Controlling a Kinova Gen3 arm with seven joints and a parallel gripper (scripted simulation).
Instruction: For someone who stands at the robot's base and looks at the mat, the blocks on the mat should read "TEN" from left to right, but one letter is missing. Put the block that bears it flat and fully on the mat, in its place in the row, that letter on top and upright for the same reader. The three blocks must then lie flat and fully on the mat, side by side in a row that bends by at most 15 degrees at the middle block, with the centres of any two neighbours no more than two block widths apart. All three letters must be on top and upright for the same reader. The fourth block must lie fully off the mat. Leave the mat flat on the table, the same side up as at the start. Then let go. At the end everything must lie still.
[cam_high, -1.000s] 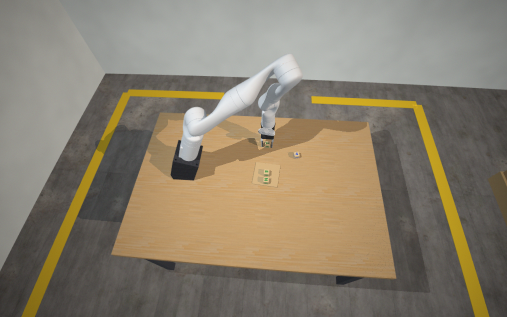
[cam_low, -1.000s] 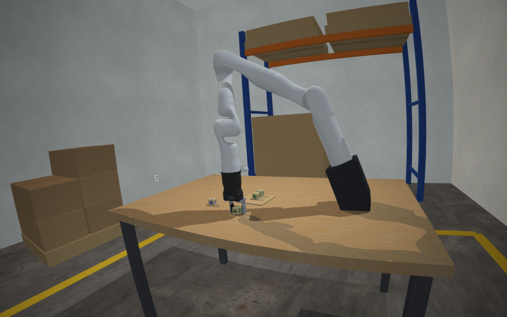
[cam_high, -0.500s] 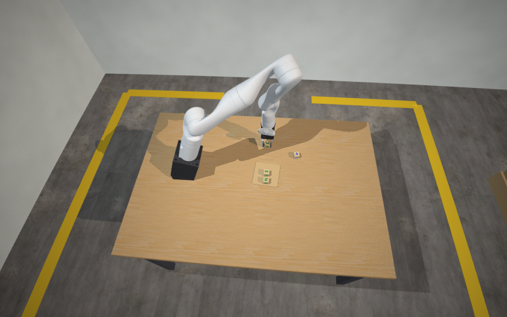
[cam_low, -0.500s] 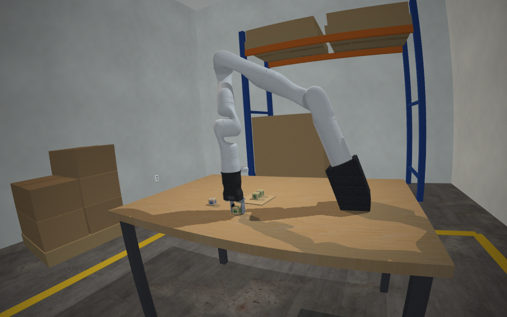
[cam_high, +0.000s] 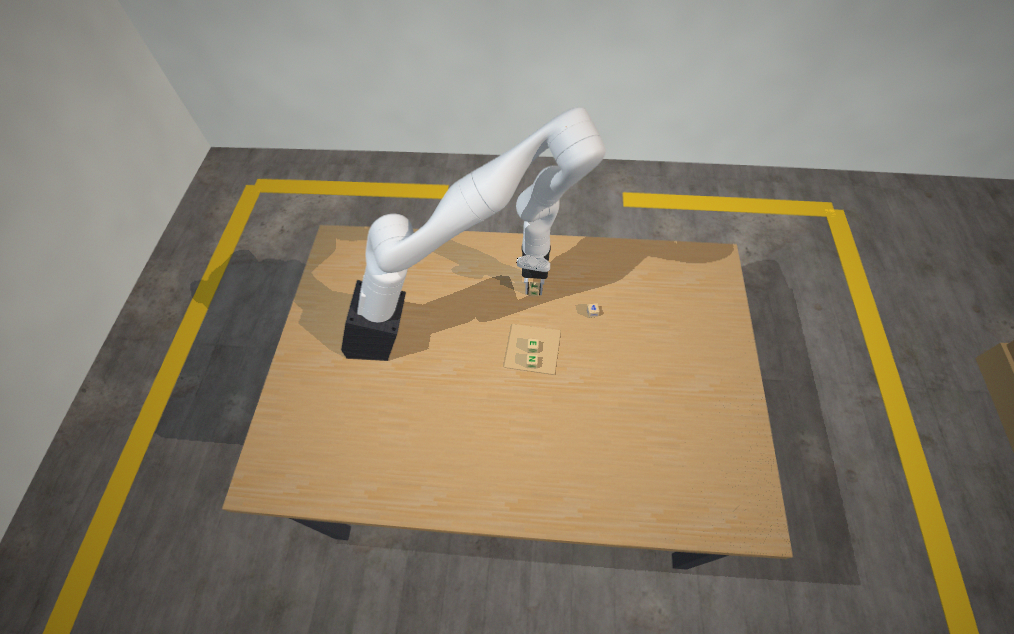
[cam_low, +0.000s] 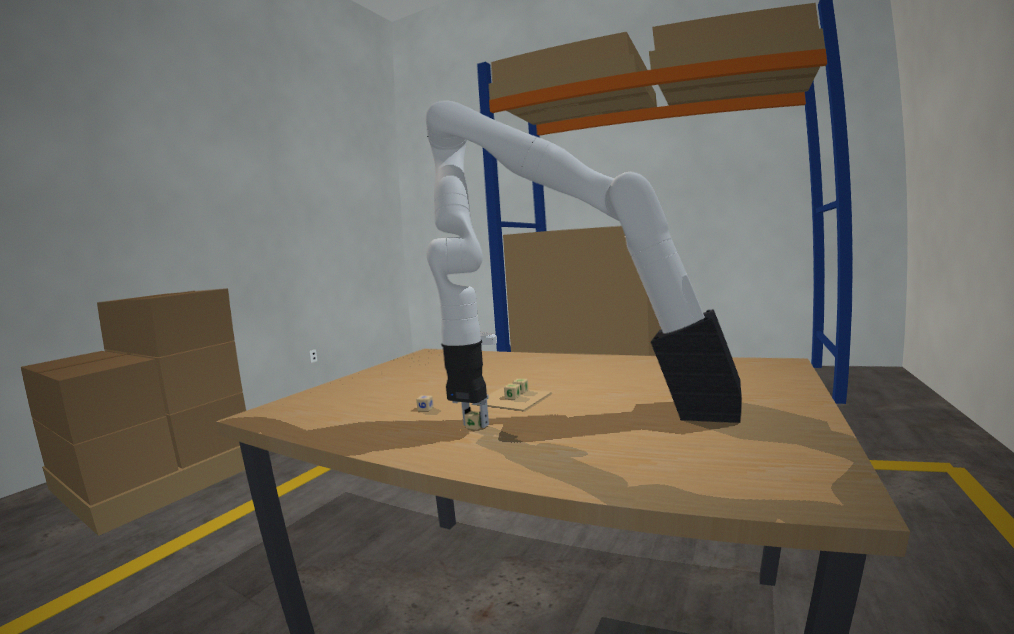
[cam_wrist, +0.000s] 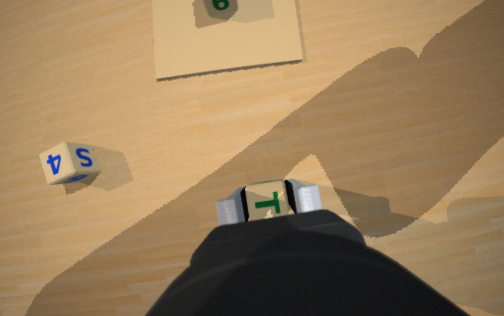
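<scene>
Now: the T block 10 mm below my hand. Also, from my hand: mat (190 mm to the right, 20 mm below, 20 mm behind); E block (190 mm to the right, 20 mm behind).
</scene>
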